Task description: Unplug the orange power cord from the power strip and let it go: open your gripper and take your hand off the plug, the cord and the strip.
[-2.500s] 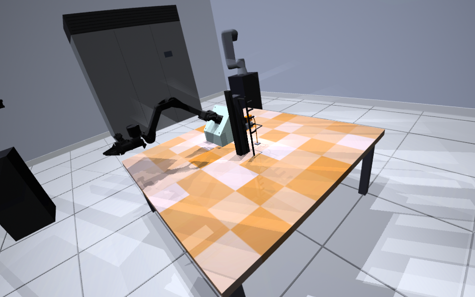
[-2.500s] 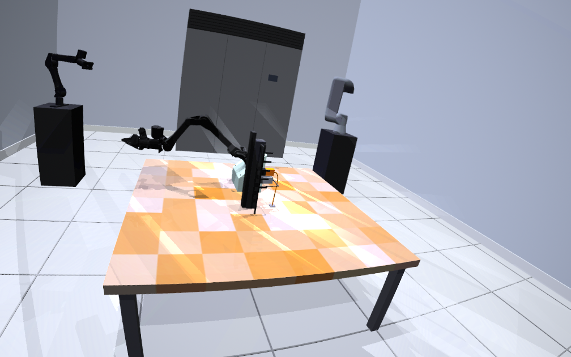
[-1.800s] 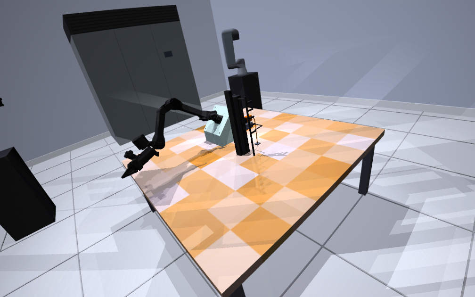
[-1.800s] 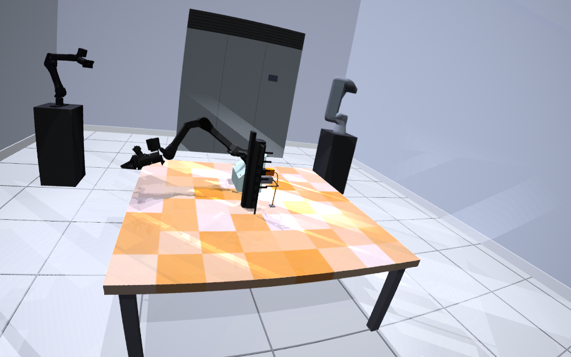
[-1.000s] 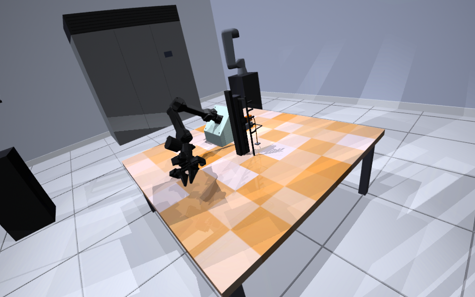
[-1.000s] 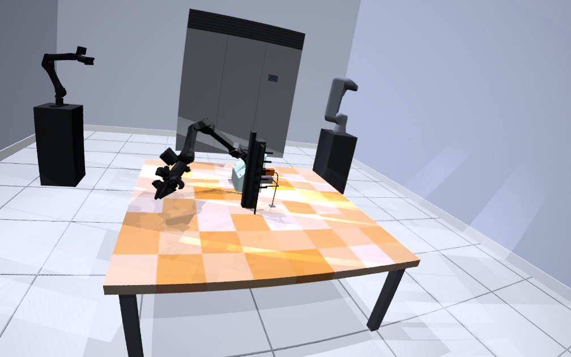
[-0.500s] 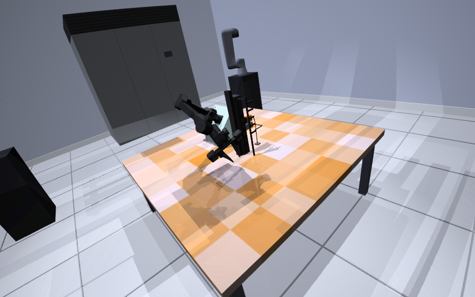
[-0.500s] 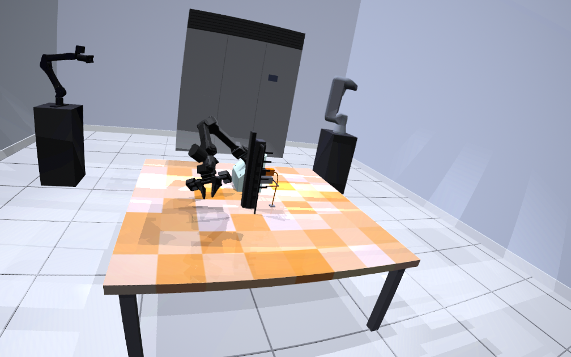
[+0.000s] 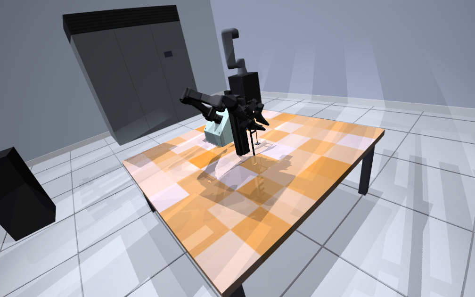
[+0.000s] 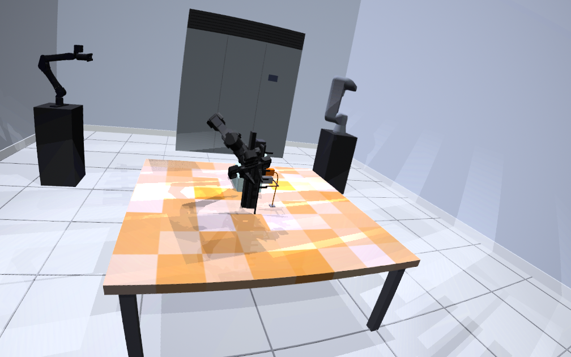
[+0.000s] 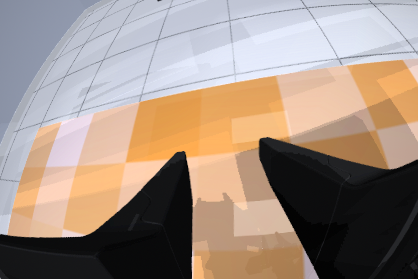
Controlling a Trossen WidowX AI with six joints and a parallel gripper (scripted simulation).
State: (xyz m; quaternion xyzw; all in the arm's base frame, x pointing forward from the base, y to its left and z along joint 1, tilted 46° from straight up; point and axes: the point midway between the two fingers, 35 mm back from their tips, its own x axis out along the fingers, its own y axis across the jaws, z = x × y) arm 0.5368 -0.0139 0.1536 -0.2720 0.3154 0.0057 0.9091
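Now: gripper tip 29 cm past the orange plug, 13 cm to the right of it and 4 cm above it.
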